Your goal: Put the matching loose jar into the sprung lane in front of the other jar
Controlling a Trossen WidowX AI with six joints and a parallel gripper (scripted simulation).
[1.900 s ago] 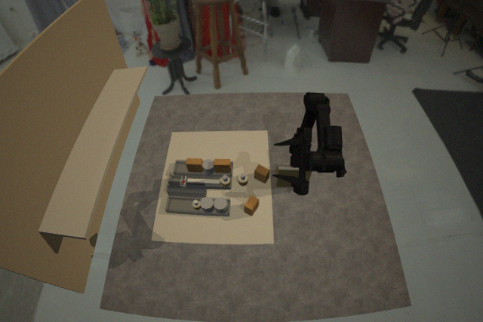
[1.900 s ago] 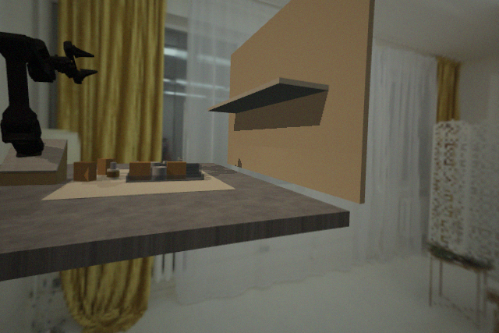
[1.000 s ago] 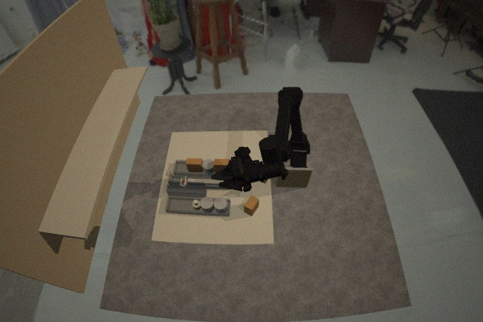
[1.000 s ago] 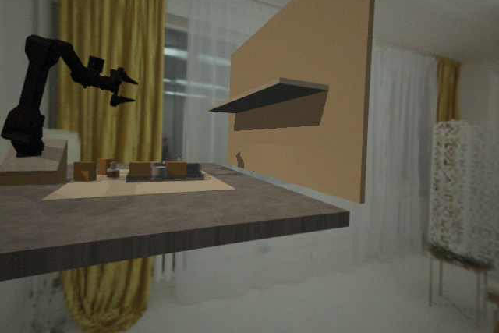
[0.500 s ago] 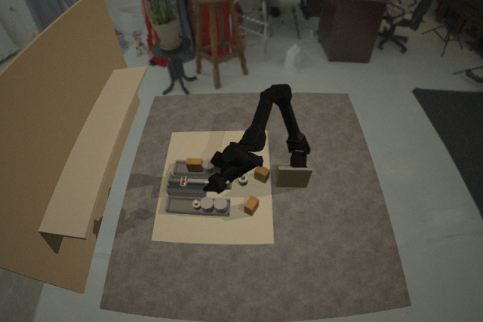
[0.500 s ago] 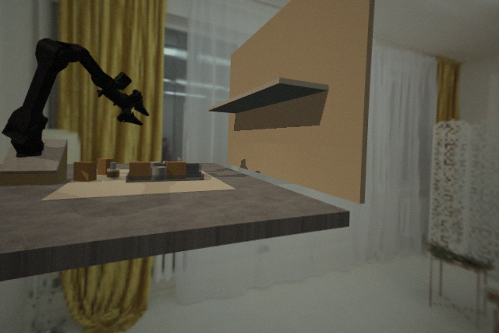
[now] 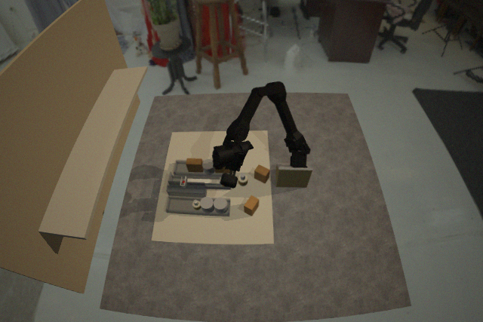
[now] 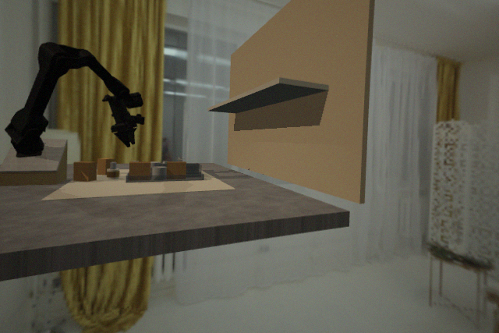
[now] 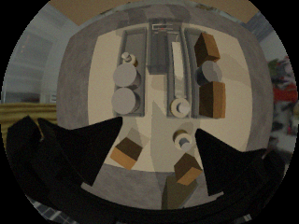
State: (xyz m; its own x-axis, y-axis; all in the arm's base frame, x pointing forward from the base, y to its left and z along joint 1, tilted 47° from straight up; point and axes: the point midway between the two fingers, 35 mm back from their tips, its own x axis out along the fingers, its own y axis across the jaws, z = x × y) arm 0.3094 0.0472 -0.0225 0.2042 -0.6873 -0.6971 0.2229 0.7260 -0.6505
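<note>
Right now my gripper tip is 7 cm short of the beige mat, 7 cm to the left of it and 13 cm above it. Round my gripper tip: small pale jar: 15 cm ahead, 7 cm to the left, 10 cm below; wall shelf: 52 cm ahead, 9 cm to the right, 23 cm above; grey lane rack: 17 cm ahead, 3 cm to the right, 11 cm below.
</note>
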